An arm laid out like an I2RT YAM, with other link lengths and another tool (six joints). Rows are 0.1 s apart.
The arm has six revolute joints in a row. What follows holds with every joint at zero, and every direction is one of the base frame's. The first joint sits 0.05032 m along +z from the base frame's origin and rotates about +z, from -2.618 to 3.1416 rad. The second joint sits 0.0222 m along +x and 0.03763 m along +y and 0.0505 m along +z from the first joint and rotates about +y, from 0 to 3.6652 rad. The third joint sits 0.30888 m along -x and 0.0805 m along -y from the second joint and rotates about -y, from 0 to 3.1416 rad. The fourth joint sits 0.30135 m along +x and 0.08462 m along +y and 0.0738 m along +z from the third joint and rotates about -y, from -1.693 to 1.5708 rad. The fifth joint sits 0.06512 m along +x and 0.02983 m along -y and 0.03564 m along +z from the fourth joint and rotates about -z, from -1.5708 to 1.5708 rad. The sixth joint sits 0.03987 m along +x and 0.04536 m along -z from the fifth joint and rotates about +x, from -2.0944 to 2.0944 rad. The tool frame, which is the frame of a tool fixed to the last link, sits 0.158 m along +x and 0.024 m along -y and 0.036 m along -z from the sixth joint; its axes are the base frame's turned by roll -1.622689, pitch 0.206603 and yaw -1.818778 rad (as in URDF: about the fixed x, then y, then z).
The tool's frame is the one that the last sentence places.
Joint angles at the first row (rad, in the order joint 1, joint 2, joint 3, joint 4, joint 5, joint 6):
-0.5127 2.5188 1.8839 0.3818 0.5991 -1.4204
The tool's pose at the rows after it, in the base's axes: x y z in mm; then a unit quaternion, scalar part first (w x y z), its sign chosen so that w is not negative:
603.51, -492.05, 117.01, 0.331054, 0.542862, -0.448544, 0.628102
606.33, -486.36, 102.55, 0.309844, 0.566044, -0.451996, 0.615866
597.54, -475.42, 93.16, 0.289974, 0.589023, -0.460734, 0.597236
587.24, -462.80, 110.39, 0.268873, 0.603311, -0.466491, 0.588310
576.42, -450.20, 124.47, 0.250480, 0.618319, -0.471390, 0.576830
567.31, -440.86, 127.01, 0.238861, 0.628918, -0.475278, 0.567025
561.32, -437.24, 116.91, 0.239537, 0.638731, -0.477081, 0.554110
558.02, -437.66, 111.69, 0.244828, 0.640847, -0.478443, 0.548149
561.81, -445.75, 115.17, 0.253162, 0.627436, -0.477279, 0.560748
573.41, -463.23, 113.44, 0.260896, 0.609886, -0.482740, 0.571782
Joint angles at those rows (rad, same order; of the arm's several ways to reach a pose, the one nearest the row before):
-0.5148 2.5358 1.9297 0.3287 0.5923 -1.4150
-0.5144 2.5263 1.9141 0.2746 0.5477 -1.3865
-0.5144 2.4731 1.8449 0.2180 0.5098 -1.3500
-0.5145 2.3814 1.7786 0.1513 0.4692 -1.3217
-0.5144 2.3008 1.7264 0.0798 0.4323 -1.2991
-0.5144 2.2522 1.6818 0.0431 0.4089 -1.2840
-0.5144 2.2456 1.6597 0.0253 0.4075 -1.2818
-0.5150 2.2492 1.6543 0.0214 0.4173 -1.2825
-0.5184 2.2708 1.6723 0.0629 0.4348 -1.2908
-0.5273 2.3414 1.7603 0.0801 0.4530 -1.2863

